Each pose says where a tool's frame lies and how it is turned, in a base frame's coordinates. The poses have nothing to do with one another.
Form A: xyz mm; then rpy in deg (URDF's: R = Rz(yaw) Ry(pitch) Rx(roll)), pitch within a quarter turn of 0, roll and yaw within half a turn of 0.
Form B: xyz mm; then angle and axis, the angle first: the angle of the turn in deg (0 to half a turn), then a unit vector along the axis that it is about. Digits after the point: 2 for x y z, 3 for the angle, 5 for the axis.
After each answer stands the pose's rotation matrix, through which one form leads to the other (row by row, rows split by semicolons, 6 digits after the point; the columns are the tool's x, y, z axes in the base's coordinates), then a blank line. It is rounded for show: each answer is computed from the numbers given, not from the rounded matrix.
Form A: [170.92 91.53 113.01 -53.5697 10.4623 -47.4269]
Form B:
[170.92 91.53 113.01 67.710 -0.67878 0.45773 -0.57423]
0.665283 0.338473 0.665458; -0.724172 0.509346 0.464911; -0.181589 -0.791203 0.583972

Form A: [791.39 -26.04 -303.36 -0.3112 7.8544 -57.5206]
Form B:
[791.39 -26.04 -303.36 57.989 0.06308 0.12655 -0.98995]
0.531959 0.843174 0.077965; -0.835671 0.537615 -0.112363; -0.136656 -0.005380 0.990604

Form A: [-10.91 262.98 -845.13 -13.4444 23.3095 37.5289]
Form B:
[-10.91 262.98 -845.13 48.056 -0.42508 0.37596 0.82339]
0.728318 -0.665429 0.163576; 0.559442 0.715270 0.418823; -0.395698 -0.213525 0.893213

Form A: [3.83 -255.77 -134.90 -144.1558 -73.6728 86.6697]
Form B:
[3.83 -255.77 -134.90 110.415 -0.52030 -0.79977 -0.29943]
0.016331 0.841889 -0.539403; 0.280648 0.513929 0.810626; 0.959672 -0.164621 -0.227881

